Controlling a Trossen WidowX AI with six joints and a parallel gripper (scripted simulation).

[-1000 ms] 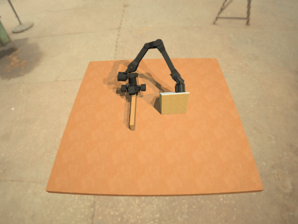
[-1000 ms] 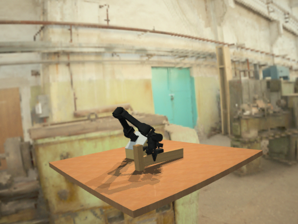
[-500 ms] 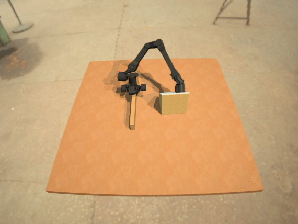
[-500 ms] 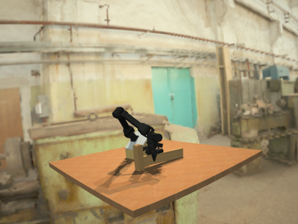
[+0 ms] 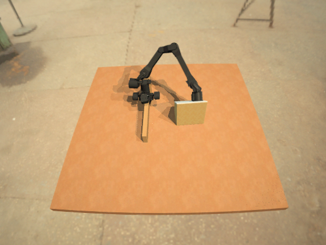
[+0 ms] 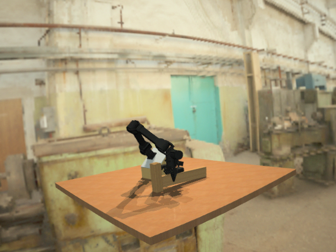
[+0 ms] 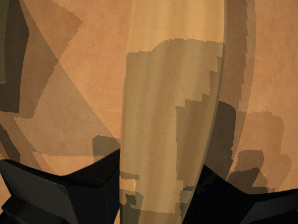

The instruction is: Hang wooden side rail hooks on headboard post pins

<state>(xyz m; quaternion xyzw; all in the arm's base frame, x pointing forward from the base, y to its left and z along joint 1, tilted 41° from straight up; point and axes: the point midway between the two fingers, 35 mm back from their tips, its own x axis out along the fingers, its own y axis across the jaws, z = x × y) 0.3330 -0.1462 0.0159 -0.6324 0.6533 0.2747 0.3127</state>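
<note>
Right now the headboard post is 1 cm behind my gripper tip, 12 cm to the right of it and 4 cm above it.
</note>
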